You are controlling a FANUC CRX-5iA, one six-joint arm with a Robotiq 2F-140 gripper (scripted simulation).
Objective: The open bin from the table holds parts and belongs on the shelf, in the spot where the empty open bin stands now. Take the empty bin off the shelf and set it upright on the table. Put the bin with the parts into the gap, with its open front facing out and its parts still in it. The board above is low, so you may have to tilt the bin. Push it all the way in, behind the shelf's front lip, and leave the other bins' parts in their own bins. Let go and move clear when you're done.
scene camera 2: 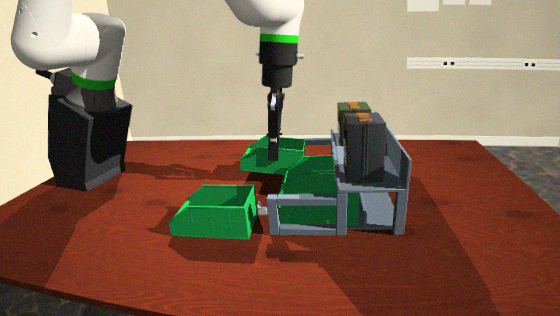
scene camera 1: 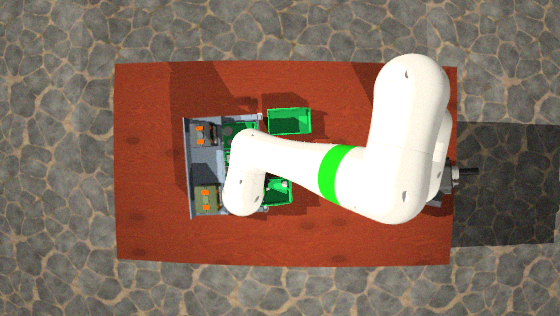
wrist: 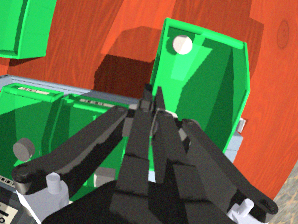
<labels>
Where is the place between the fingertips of my gripper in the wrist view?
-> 150, 95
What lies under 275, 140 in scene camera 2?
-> My gripper.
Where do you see a grey shelf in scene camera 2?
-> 377, 210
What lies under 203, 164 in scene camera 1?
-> A grey shelf.
</labels>
